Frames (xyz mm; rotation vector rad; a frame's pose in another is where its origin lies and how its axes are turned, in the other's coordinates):
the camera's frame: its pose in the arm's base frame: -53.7 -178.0 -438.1 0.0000 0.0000 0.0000
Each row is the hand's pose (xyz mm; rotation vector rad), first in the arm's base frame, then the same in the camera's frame.
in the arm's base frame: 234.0 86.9 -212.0 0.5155 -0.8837 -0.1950
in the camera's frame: 287.7 264.9 226.1 0.5155 -0.8837 -0.1950
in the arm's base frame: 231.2 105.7 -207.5 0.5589 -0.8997 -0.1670
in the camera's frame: 284.9 283.7 230.6 0.5589 -0.8997 -0.1670
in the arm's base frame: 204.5 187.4 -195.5 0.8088 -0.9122 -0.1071
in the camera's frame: 258.2 365.4 242.6 0.8088 -0.9122 -0.1071
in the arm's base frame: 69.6 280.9 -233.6 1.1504 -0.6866 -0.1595
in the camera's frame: 123.3 458.9 204.5 1.1504 -0.6866 -0.1595
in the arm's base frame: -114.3 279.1 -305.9 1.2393 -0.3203 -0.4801
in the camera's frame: -60.6 457.1 132.2 1.2393 -0.3203 -0.4801
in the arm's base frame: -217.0 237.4 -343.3 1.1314 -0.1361 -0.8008
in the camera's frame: -163.3 415.4 94.8 1.1314 -0.1361 -0.8008
